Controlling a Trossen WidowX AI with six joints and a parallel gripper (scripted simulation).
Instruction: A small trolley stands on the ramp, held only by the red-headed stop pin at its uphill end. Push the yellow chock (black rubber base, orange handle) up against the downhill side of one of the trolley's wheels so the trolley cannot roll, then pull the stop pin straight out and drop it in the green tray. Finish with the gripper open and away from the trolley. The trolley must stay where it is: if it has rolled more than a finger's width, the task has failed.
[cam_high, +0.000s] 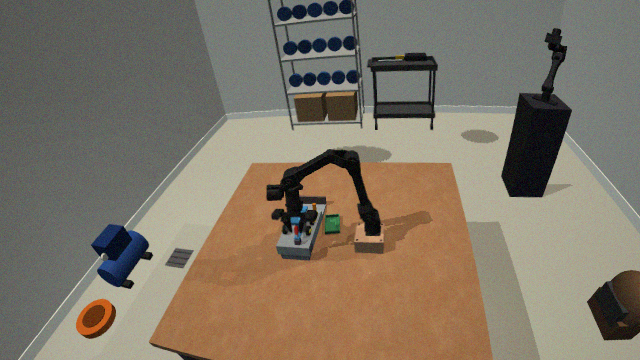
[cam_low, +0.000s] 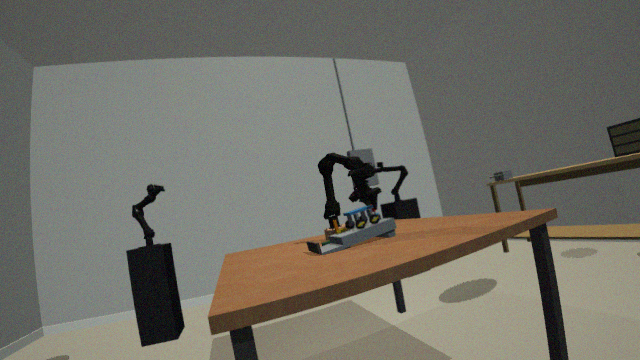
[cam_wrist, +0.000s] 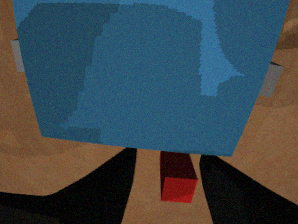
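My gripper tip is now 10 mm above the red-headed stop pin. The rest, counted from my gripper tip: blue trolley (20 mm ahead, 90 mm to the right, 30 mm below); ramp (20 mm ahead, 90 mm to the right, 90 mm below); yellow chock (30 mm behind, 180 mm to the right, 50 mm below).
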